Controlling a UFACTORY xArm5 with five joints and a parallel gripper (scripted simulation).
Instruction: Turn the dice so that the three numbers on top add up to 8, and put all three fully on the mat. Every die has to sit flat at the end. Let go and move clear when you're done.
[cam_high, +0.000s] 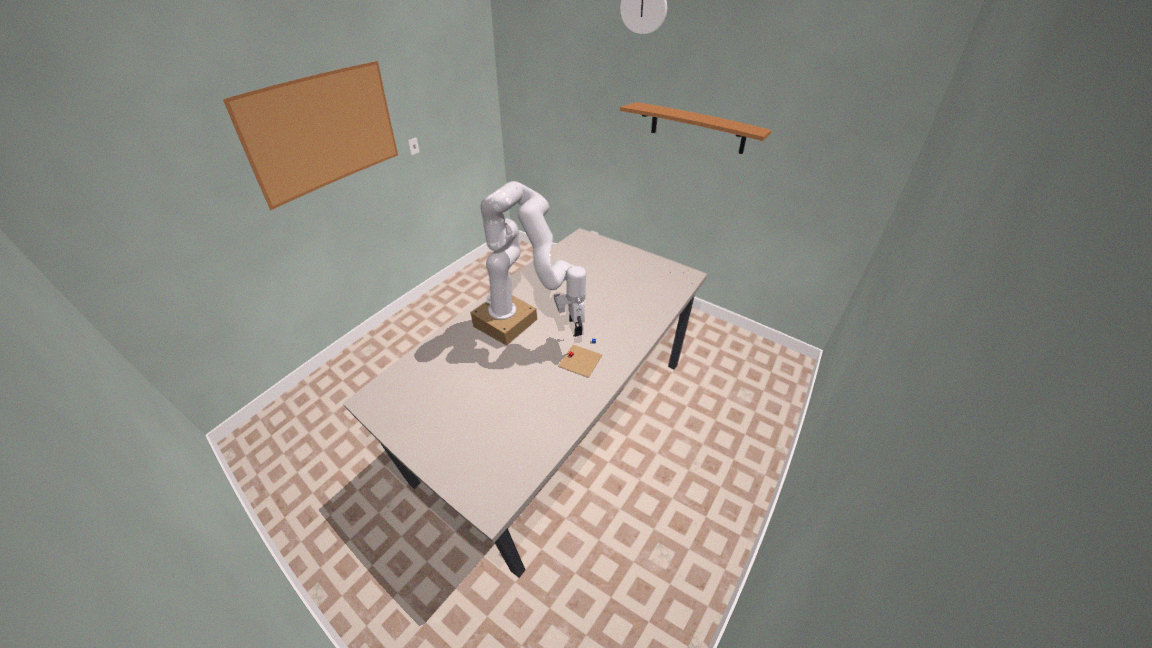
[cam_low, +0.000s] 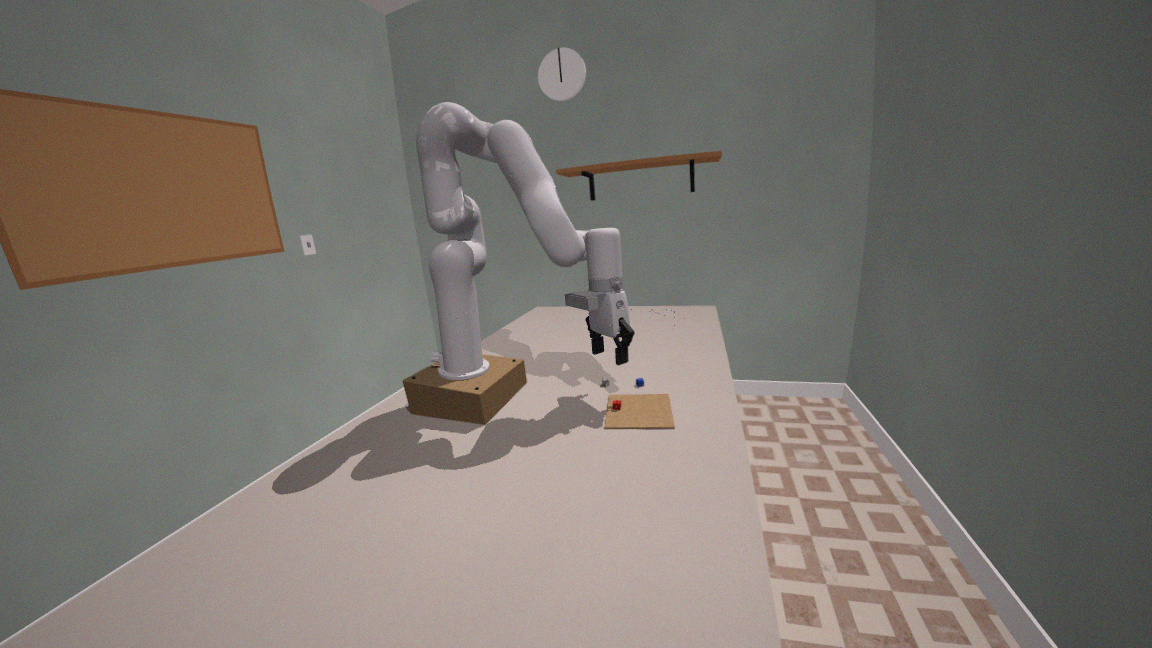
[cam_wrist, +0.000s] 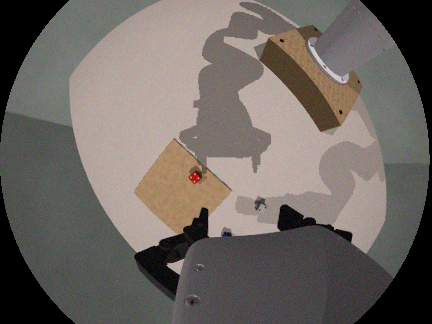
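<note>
My hand is 2 cm past the white die, 5 cm to the right of it and 9 cm above it. The rest, counted from my hand: blue die: 7 cm ahead, 5 cm to the left, 9 cm below; then tan mat: 7 cm ahead, 8 cm to the right, 10 cm below; then red die: 2 cm ahead, 8 cm to the right, 9 cm below.
</note>
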